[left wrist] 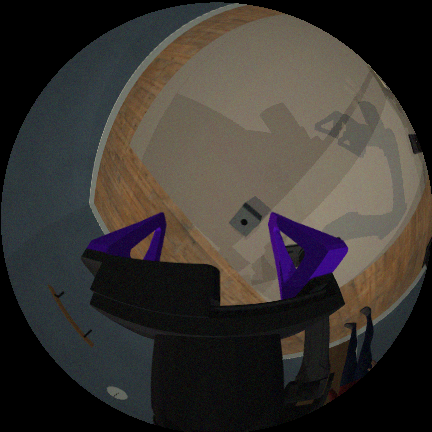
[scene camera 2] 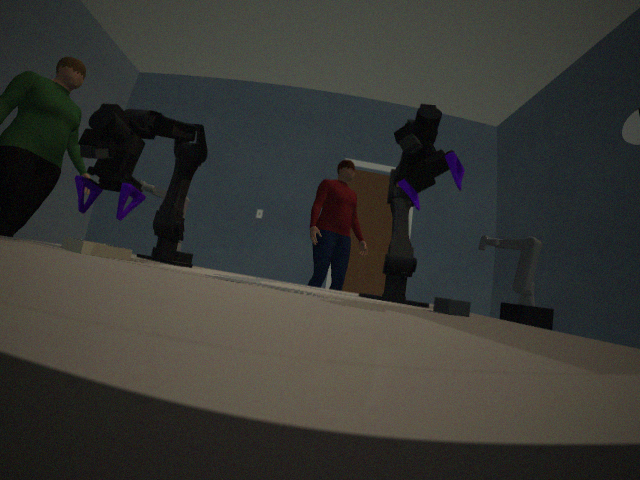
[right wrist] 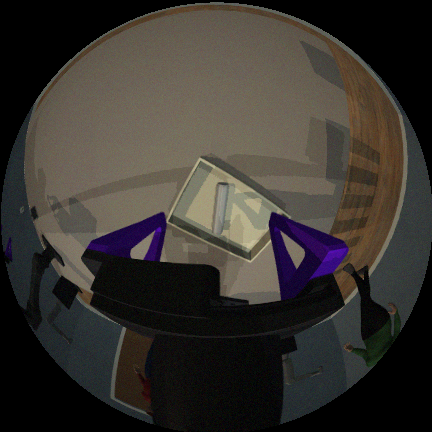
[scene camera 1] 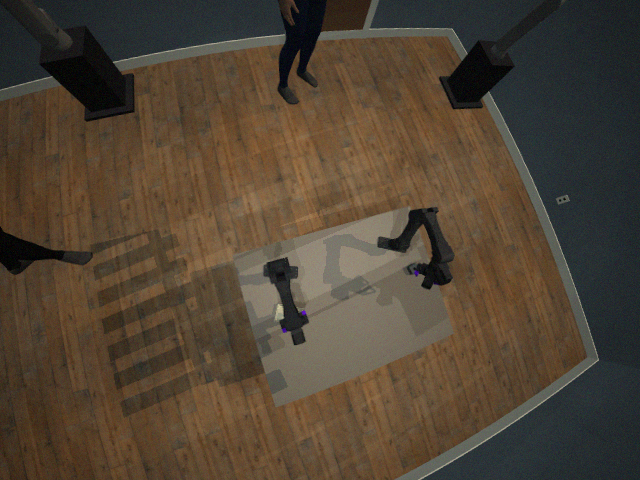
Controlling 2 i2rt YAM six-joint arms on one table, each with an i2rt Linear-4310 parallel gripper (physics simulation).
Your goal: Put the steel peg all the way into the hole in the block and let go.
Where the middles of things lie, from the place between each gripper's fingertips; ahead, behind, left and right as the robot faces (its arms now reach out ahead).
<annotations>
The shallow tray (right wrist: 245, 233) is 750 mm to the right of my left hand, 230 mm below it and 10 mm ahead of it.
Now: right hand 7 cm above the shallow tray, 3 cm past it and 2 cm to the left of it.
</annotations>
